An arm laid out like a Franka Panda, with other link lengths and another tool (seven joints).
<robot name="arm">
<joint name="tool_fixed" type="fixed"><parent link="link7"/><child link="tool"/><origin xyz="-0.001 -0.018 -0.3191" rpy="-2.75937 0 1.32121"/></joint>
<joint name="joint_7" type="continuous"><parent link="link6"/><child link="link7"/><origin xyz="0.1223 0 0" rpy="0 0 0"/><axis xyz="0 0 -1"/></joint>
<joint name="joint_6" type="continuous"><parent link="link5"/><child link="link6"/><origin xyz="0 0 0" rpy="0 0 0"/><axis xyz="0 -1 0"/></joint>
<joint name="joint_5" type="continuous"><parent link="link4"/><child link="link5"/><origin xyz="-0.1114 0 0.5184" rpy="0 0 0"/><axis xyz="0 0 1"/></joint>
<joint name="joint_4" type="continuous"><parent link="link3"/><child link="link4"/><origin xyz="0.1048 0 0" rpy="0 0 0"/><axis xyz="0 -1 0"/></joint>
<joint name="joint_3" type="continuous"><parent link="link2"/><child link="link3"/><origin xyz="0 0 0.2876" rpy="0 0 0"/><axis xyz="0 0 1"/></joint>
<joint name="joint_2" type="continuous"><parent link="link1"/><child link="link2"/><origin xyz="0 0 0" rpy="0 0 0"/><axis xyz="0 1 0"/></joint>
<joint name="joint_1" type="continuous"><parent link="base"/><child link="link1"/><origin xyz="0 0 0.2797" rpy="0 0 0"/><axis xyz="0 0 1"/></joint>
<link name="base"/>
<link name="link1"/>
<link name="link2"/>
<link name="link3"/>
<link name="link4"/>
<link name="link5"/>
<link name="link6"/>
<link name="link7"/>
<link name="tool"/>
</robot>
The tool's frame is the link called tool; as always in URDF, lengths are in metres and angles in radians. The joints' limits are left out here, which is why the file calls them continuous.
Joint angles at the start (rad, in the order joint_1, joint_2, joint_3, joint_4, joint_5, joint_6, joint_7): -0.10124, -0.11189, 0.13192, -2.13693, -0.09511, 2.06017, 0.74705
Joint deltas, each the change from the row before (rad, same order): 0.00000, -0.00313, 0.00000, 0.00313, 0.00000, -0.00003, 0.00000; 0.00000, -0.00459, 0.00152, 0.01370, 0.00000, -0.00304, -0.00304; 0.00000, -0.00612, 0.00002, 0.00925, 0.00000, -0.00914, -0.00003; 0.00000, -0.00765, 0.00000, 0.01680, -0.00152, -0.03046, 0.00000; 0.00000, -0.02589, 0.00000, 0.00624, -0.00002, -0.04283, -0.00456; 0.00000, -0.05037, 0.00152, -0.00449, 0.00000, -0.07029, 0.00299; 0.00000, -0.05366, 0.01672, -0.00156, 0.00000, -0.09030, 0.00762; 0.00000, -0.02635, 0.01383, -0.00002, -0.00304, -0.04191, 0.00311; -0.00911, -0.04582, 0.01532, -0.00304, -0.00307, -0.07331, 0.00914; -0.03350, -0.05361, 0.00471, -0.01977, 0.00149, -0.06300, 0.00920; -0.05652, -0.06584, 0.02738, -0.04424, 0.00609, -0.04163, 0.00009; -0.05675, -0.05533, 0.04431, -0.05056, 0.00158, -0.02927, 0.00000; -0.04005, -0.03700, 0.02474, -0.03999, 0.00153, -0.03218, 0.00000
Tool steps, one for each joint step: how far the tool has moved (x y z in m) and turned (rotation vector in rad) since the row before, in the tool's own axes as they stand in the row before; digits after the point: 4 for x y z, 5 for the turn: 0.0013, -0.0002, -0.0044, -0.00392, 0.00465, -0.00128; 0.0049, -0.0009, -0.0120, -0.00956, 0.00996, -0.00722; 0.0012, -0.0013, -0.0092, -0.00456, 0.00445, -0.00040; -0.0021, -0.0034, -0.0121, 0.00054, -0.00603, 0.00402; -0.0079, -0.0080, -0.0155, 0.00221, -0.01166, 0.00313; -0.0176, -0.0164, -0.0198, 0.00677, -0.02146, 0.01572; -0.0180, -0.0274, -0.0176, 0.00994, -0.03676, 0.01257; -0.0075, -0.0152, -0.0085, -0.00165, -0.02019, 0.00057; -0.0216, -0.0183, -0.0136, 0.00347, -0.02909, 0.02281; -0.0359, -0.0023, -0.0100, 0.01301, -0.01465, 0.05493; -0.0355, 0.0001, -0.0016, 0.00470, -0.01473, 0.04960; -0.0276, -0.0005, 0.0089, -0.00458, -0.03049, 0.04079; -0.0247, 0.0022, 0.0125, 0.01029, -0.03293, 0.04029
